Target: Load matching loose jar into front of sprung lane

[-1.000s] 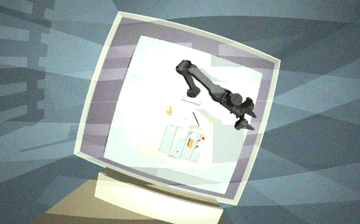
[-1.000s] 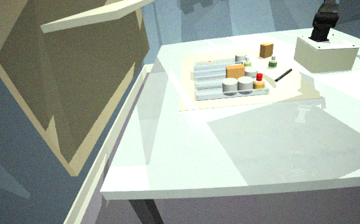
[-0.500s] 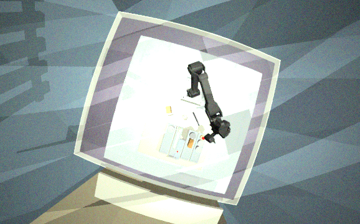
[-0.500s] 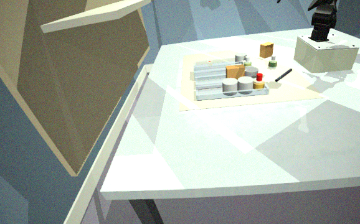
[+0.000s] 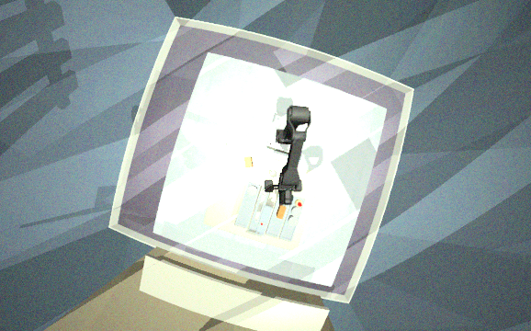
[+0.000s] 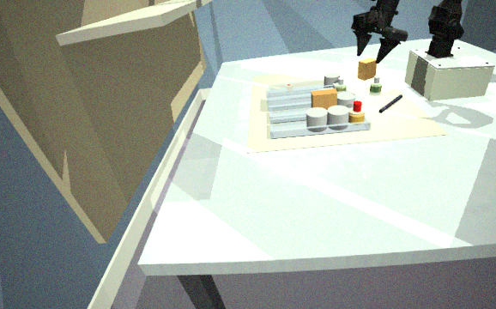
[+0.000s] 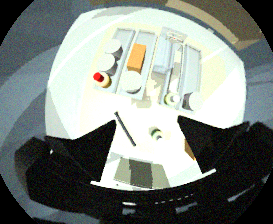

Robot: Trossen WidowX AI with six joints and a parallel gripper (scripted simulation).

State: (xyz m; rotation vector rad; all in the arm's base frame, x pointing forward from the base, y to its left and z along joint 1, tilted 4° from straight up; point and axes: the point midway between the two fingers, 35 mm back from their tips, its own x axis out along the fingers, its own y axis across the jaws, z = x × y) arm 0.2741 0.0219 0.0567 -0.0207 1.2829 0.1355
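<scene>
My gripper tip is now 70 mm past the black pen, 50 mm to the right of it and 140 mm above it.
</scene>
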